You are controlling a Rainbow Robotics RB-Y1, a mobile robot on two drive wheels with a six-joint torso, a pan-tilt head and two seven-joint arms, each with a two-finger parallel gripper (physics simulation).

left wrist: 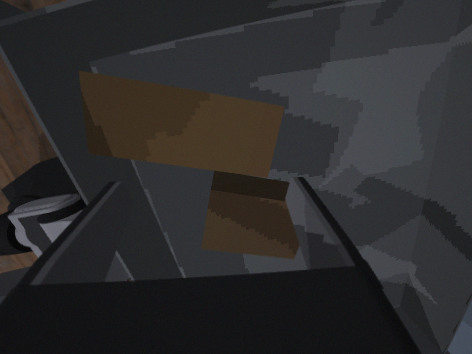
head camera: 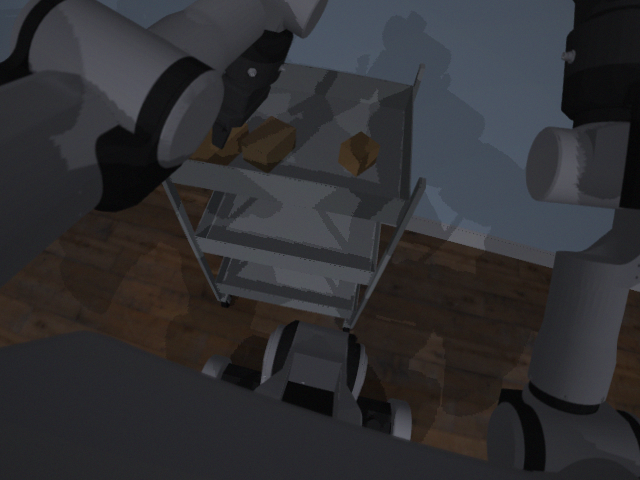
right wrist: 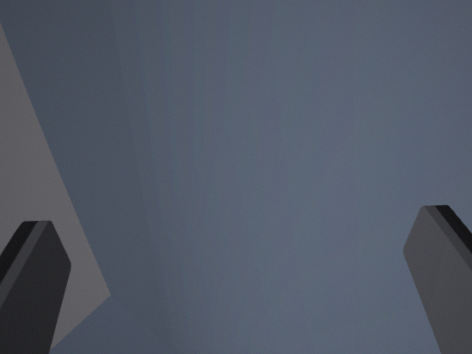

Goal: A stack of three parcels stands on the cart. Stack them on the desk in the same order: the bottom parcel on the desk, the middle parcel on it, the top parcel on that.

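Places are measured from the robot's base along level axes (x ahead, y left, z up), in metres.
Pixels of known places: left gripper, fingertip midpoint: (left wrist: 210,190) (head camera: 234,127); right gripper, fingertip midpoint: (right wrist: 239,236).
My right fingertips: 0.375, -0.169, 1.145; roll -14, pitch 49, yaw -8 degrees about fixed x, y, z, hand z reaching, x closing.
Observation:
Behind a point stands the place of what it marks, as x, y, z.
Three brown parcels lie side by side on the cart's (head camera: 227,174) @[0.287, 0.221, 0.712] top shelf, not stacked. The leftmost parcel (head camera: 236,138) @[0.381, 0.241, 0.705] (left wrist: 185,127) @[0.363, 0.277, 0.715] is long, lies by the near left corner and is partly hidden by my left gripper (head camera: 221,136) @[0.374, 0.238, 0.740] (left wrist: 210,190) @[0.374, 0.238, 0.740]. The middle parcel (head camera: 268,145) @[0.372, 0.175, 0.713] is close beside it; the right parcel (head camera: 359,153) @[0.401, 0.011, 0.713] lies apart. In the left wrist view, a shorter parcel (left wrist: 250,220) @[0.396, 0.192, 0.713] shows between the open, empty fingers; I cannot tell which of the other two it is. My right gripper (right wrist: 239,236) @[0.375, -0.169, 1.145] is open and empty. The desk does not show.
The cart has two lower shelves (head camera: 286,259) @[0.291, 0.119, 0.447] and upright end posts. A blue wall (head camera: 480,103) @[0.789, -0.279, 0.629] (right wrist: 275,150) @[0.802, 0.228, 1.342] stands behind it, with wooden floor (head camera: 134,268) @[0.329, 0.724, 0.001] around. A pale flat surface (right wrist: 30,150) @[0.739, 0.915, 2.438] shows at the left of the right wrist view. My base (head camera: 315,366) stands before the cart.

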